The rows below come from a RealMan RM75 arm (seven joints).
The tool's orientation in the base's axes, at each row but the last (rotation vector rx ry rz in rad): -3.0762, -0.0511, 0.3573; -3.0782, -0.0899, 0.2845; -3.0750, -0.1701, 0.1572; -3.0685, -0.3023, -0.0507; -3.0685, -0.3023, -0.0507; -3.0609, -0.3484, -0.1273; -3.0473, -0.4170, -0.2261
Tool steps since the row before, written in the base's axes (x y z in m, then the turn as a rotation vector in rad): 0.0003, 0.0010, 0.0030, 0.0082, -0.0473, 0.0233; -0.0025, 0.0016, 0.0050, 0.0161, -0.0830, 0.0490; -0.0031, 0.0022, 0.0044, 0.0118, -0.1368, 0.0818; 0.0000, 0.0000, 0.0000, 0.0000, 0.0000, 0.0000; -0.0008, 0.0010, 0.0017, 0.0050, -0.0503, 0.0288; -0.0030, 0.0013, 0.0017, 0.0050, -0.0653, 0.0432; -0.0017, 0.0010, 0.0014, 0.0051, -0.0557, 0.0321
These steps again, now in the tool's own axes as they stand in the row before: -0.0004, -0.0011, -0.0029, 0.0009, 0.0463, -0.0264; -0.0033, -0.0020, -0.0044, 0.0017, 0.0810, -0.0547; -0.0032, -0.0028, -0.0039, -0.0118, 0.1318, -0.0896; 0.0000, 0.0000, 0.0000, 0.0000, 0.0000, 0.0000; -0.0005, -0.0012, -0.0017, -0.0038, 0.0487, -0.0317; -0.0025, -0.0020, -0.0018, -0.0058, 0.0626, -0.0470; -0.0011, -0.0015, -0.0015, -0.0049, 0.0538, -0.0353
